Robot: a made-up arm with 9 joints. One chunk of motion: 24 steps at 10 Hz.
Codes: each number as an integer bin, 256 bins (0 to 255) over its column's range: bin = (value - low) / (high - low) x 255, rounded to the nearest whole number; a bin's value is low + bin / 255 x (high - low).
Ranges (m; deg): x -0.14..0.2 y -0.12..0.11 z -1..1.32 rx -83..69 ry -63..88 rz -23..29
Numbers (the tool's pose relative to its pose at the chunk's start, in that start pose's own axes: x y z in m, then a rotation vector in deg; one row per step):
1: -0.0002 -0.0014 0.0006 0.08 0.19 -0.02
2: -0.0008 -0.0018 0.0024 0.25 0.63 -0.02
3: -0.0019 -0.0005 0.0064 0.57 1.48 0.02
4: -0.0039 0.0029 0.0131 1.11 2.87 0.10
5: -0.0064 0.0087 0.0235 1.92 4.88 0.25
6: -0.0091 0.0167 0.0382 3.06 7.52 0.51
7: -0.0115 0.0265 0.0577 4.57 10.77 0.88
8: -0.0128 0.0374 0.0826 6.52 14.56 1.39
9: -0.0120 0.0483 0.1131 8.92 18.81 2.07
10: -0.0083 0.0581 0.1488 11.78 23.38 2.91
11: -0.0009 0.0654 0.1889 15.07 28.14 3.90
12: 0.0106 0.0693 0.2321 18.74 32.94 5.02
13: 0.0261 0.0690 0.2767 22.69 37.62 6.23
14: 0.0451 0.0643 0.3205 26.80 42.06 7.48
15: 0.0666 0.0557 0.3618 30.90 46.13 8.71
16: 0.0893 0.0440 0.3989 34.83 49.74 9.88
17: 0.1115 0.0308 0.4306 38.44 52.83 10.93
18: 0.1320 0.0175 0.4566 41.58 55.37 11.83
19: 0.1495 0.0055 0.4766 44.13 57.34 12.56
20: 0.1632 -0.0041 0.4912 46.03 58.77 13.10
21: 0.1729 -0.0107 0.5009 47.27 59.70 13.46
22: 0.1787 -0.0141 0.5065 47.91 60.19 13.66
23: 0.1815 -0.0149 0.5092 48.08 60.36 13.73
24: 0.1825 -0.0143 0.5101 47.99 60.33 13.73
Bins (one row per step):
1: 105 131 110 139 107 113
2: 104 131 110 140 107 113
3: 104 132 111 140 109 113
4: 102 136 111 141 111 113
5: 100 143 112 142 115 114
6: 98 152 114 144 119 115
7: 96 162 116 147 125 117
8: 95 175 119 150 131 120
9: 96 187 122 154 138 123
10: 99 197 126 159 146 127
11: 104 206 131 165 154 132
12: 113 210 135 171 162 137
13: 125 210 140 177 170 143
14: 139 204 145 184 177 149
15: 155 195 150 191 184 156
16: 172 182 154 198 190 161
17: 189 167 157 204 196 166
18: 204 152 160 209 200 171
19: 217 139 162 213 203 174
20: 227 128 164 216 206 177
21: 235 121 165 219 207 179
22: 239 117 166 220 208 180
23: 241 117 166 220 208 180
24: 242 117 166 220 208 180

